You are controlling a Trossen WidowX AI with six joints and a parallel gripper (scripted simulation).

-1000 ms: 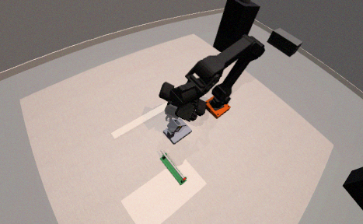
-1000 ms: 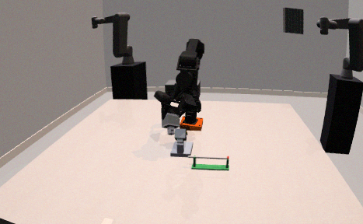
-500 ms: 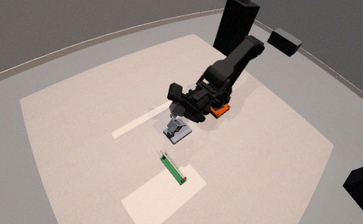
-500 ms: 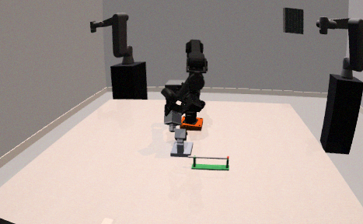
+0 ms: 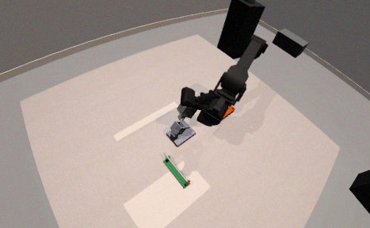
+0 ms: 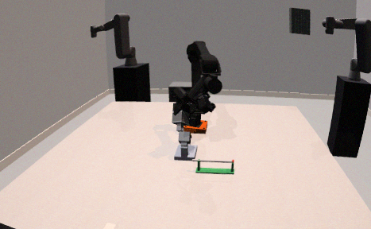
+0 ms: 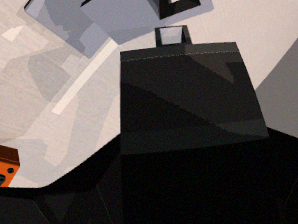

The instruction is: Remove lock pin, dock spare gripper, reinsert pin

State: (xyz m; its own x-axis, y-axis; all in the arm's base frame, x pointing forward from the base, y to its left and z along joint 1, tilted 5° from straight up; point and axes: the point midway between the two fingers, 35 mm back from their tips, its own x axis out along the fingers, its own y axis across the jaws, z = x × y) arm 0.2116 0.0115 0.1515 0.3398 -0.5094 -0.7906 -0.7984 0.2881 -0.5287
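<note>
The green pin rest lies 19 cm to the left of my gripper tip, 13 cm ahead of it and 12 cm below it. The rest, counted from my gripper tip: spare gripper 1 cm to the left; then grey mount 9 cm below, 5 cm to the left, 5 cm ahead.
</note>
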